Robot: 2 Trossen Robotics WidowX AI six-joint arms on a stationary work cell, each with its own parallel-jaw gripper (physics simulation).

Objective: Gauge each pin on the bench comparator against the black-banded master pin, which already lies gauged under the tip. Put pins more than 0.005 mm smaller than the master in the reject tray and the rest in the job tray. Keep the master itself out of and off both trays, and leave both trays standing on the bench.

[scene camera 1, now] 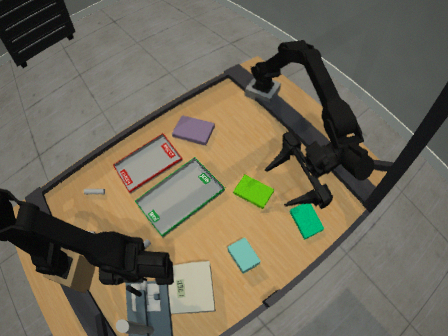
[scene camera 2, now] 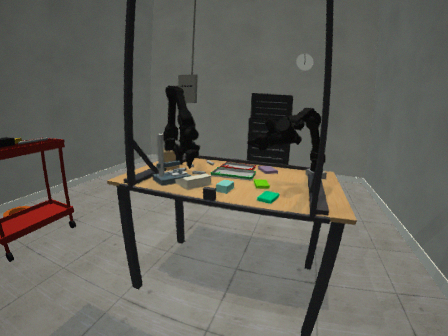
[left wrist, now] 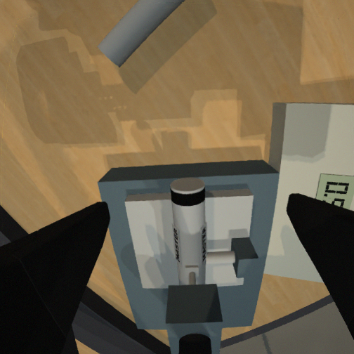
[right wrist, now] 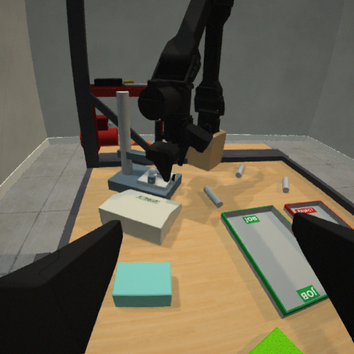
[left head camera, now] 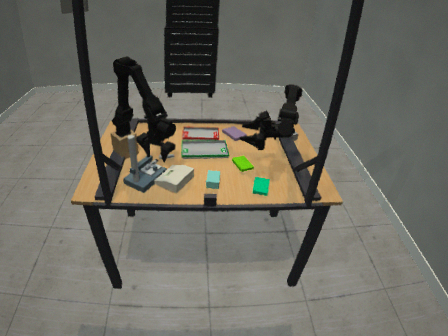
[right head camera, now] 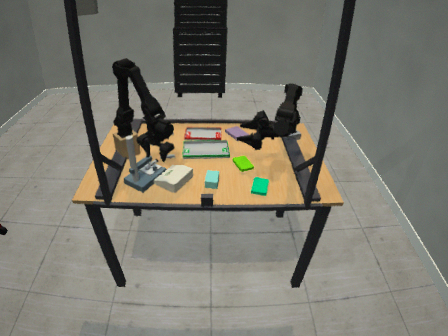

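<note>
The black-banded master pin [left wrist: 189,220] lies on the white pad of the comparator [left wrist: 263,210] [right wrist: 117,184], under the tip. The grey display box [scene camera 1: 197,295] [right wrist: 135,217] stands beside it; its readout is partly hidden in the left wrist view. My left gripper [left wrist: 197,206] [left head camera: 156,159] is open and empty, its fingers on either side above the master. Three plain grey pins [right wrist: 213,196] [right wrist: 240,170] [right wrist: 285,184] lie loose on the bench. The green-rimmed job tray [scene camera 1: 180,197] and red-rimmed reject tray [scene camera 1: 148,162] stand side by side, without pins. My right gripper [scene camera 1: 276,187] [right wrist: 207,225] is open and empty.
A purple block [scene camera 1: 193,129], a lime block [scene camera 1: 254,191], a green block [scene camera 1: 306,220] and a teal block [scene camera 1: 243,255] lie on the bench. The comparator's column [right wrist: 124,135] stands upright near my left arm. A wooden block [right wrist: 207,150] stands behind the comparator in the right wrist view.
</note>
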